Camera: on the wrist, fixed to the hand. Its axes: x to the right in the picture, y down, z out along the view.
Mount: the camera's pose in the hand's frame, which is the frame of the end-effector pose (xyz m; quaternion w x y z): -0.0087 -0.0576 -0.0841 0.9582 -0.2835 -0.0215 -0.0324
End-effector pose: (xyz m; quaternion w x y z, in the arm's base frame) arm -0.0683 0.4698 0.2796 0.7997 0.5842 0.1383 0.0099
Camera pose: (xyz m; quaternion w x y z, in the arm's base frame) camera -0.1046 0.5283 0.2040 0.9352 0.3288 0.1314 0.0102
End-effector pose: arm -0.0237 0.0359 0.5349 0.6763 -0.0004 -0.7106 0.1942
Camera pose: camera 0.0730 0.0035 0.5433 0.6389 -0.1649 -0.7505 -0.0373
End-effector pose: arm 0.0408 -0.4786 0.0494 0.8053 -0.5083 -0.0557 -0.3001
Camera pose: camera -0.0155 -0.5640 0.0511 0.6166 -0.7200 -0.0021 -0.3185
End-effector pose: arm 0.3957 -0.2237 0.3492 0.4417 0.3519 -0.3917 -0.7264
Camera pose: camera 0.4499 -0.2200 0.2625 0.4910 0.2090 -0.1675 -0.8289
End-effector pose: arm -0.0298 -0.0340 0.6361 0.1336 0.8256 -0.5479 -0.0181
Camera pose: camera 0.0334 0.0118 0.7023 0.3497 0.7706 -0.4960 -0.1948
